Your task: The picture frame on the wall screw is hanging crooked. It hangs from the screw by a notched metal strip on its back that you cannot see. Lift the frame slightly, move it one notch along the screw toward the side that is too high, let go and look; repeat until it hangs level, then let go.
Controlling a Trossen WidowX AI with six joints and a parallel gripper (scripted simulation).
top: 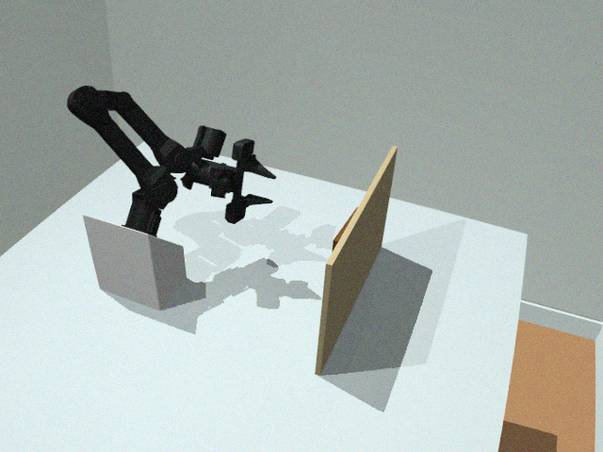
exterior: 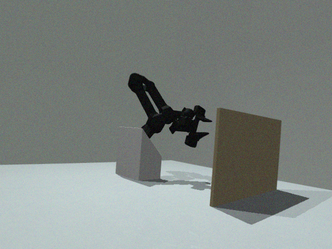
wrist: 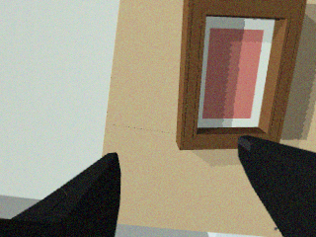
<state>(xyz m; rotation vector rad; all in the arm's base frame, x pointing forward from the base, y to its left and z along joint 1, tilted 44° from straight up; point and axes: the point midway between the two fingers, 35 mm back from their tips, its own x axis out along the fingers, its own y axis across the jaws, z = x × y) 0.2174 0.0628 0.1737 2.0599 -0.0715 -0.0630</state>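
Now: gripper tip 190 mm short of the picture frame, 90 mm above it and 30 mm to the left of it. The rest, counted from my gripper tip: tan wall board: 200 mm ahead, 100 mm below, 20 mm to the right.
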